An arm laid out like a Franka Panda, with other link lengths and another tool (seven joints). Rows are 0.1 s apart.
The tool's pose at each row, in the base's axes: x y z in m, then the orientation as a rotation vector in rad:
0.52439 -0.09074 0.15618 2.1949 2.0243 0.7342
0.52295 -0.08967 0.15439 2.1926 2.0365 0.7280
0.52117 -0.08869 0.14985 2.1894 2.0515 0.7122
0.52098 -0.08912 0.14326 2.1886 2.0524 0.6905
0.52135 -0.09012 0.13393 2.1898 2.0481 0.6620
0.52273 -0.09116 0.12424 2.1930 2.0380 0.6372
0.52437 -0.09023 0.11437 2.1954 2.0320 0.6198
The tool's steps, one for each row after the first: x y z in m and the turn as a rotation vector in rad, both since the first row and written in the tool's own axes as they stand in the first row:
0.00046 -0.00212 0.00131 0.0079 0.0009 -0.0056
0.00001 -0.00553 0.00490 0.0197 -0.0030 -0.0133
-0.00235 -0.00803 0.01054 0.0257 -0.0161 -0.0157
-0.00607 -0.01094 0.01866 0.0315 -0.0350 -0.0158
-0.00991 -0.01303 0.02748 0.0340 -0.0536 -0.0126
-0.01191 -0.01521 0.03708 0.0366 -0.0661 -0.0105

